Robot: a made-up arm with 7 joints.
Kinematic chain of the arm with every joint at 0, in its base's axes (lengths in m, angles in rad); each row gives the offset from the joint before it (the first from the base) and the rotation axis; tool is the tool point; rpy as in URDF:
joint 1: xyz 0 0 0.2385 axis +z
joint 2: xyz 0 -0.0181 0.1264 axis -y
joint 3: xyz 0 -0.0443 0.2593 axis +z
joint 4: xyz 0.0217 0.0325 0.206 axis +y
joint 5: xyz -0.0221 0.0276 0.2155 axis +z
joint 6: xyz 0 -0.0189 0.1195 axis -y
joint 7: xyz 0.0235 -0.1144 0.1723 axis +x
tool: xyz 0 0 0 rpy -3.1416 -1.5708 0
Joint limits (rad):
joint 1: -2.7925..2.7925
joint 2: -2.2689..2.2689
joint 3: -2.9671..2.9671
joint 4: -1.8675..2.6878
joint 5: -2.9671..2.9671
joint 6: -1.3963..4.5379
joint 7: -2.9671..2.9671
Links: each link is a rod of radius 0.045 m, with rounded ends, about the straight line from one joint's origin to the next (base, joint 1, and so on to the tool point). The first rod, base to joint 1, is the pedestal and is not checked.
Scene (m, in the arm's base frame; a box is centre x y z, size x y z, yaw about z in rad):
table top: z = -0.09
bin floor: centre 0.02 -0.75 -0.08 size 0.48 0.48 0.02 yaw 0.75
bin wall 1: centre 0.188 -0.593 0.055 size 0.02 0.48 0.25 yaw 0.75
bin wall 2: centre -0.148 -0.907 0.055 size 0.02 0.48 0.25 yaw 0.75
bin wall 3: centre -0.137 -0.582 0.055 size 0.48 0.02 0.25 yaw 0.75
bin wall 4: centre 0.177 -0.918 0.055 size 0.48 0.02 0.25 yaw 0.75
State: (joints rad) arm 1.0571 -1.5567 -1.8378 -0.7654 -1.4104 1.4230 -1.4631
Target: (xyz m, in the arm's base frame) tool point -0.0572 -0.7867 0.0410
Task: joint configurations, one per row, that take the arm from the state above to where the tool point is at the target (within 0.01 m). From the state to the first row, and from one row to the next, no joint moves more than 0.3 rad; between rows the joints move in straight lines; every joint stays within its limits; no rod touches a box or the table.
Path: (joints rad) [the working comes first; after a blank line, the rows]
Joints at the target: -1.3498 -1.6195 -2.7459 -0.3674 -1.8741 1.5378 -1.4631
Straight joint move there: touches bin wall 1.

1: 0.7854 -1.5019 -1.9528 -0.7087 -1.4333 1.4823 -1.4601
2: 0.5138 -1.4470 -2.0678 -0.6519 -1.4563 1.5415 -1.4570
3: 0.2421 -1.3922 -2.1828 -0.5952 -1.4792 1.6008 -1.4540
4: -0.0296 -1.3373 -2.2978 -0.5385 -1.5022 1.6601 -1.4509
5: -0.2919 -1.3089 -2.3967 -0.5261 -1.5694 1.6956 -1.4534
6: -0.5543 -1.2804 -2.4955 -0.5137 -1.6367 1.7311 -1.4558
7: -0.8167 -1.2519 -2.5943 -0.5013 -1.7040 1.7666 -1.4582
8: -1.0790 -1.2234 -2.6932 -0.4889 -1.7713 1.8022 -1.4607
9: -1.3414 -1.1949 -2.7920 -0.4765 -1.8386 1.8377 -1.4631
10: -1.3456 -1.4072 -2.7690 -0.4219 -1.8564 1.6878 -1.4631
11: -1.3498 -1.6195 -2.7459 -0.3674 -1.8741 1.5378 -1.4631

